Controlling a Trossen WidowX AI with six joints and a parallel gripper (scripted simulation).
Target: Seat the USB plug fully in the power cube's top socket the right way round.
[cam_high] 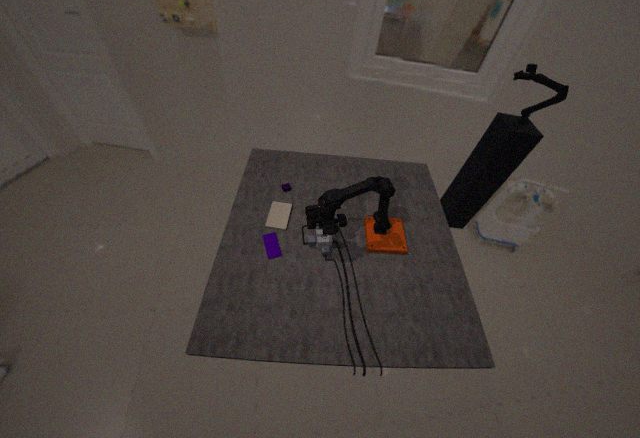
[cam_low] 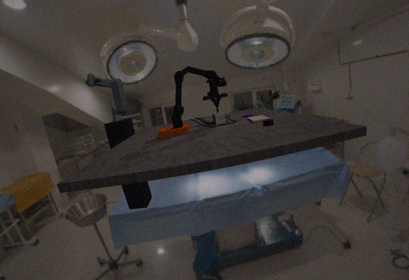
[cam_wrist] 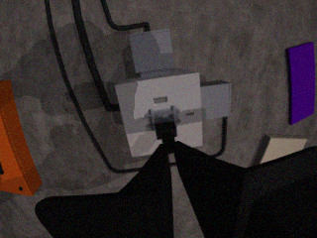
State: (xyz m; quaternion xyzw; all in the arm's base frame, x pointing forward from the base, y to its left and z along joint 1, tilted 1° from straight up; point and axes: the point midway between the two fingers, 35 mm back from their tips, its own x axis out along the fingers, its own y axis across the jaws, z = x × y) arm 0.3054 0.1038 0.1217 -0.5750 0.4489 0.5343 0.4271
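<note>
The black USB plug is 20 mm below my gripper tip. Also, from my gripper tip: cream card: 260 mm ahead, 140 mm to the right, 110 mm below; then small purple cube: 260 mm ahead, 350 mm to the right, 110 mm below; then purple flat card: 260 mm ahead, 60 mm to the left, 120 mm below.
</note>
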